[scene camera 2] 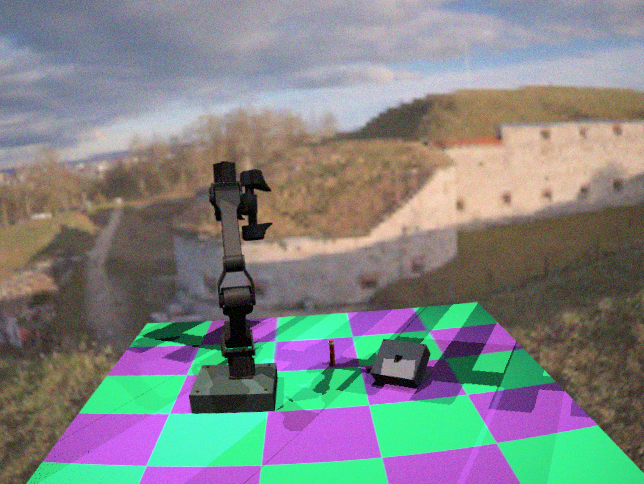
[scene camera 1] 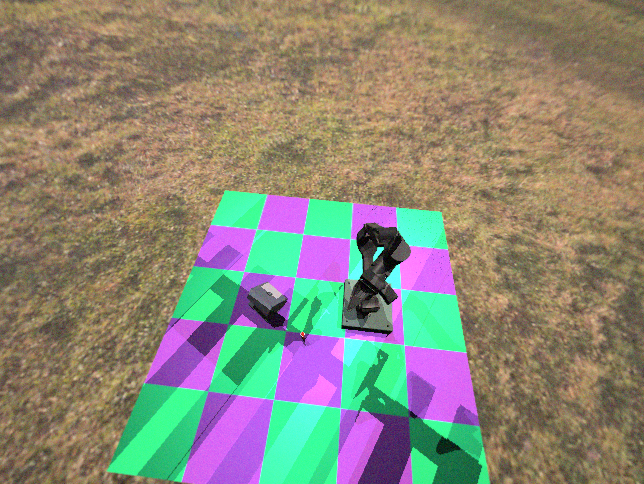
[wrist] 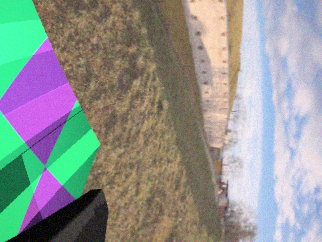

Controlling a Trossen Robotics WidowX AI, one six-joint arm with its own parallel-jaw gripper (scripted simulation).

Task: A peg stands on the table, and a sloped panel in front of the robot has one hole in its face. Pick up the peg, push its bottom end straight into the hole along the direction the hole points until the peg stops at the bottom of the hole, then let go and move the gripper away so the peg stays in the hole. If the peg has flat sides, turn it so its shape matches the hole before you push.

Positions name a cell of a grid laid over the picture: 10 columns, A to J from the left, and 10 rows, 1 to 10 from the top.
Labels:
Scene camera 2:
my gripper: E5
grey sloped panel: G8
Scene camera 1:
my gripper: F7
grey sloped panel: E7

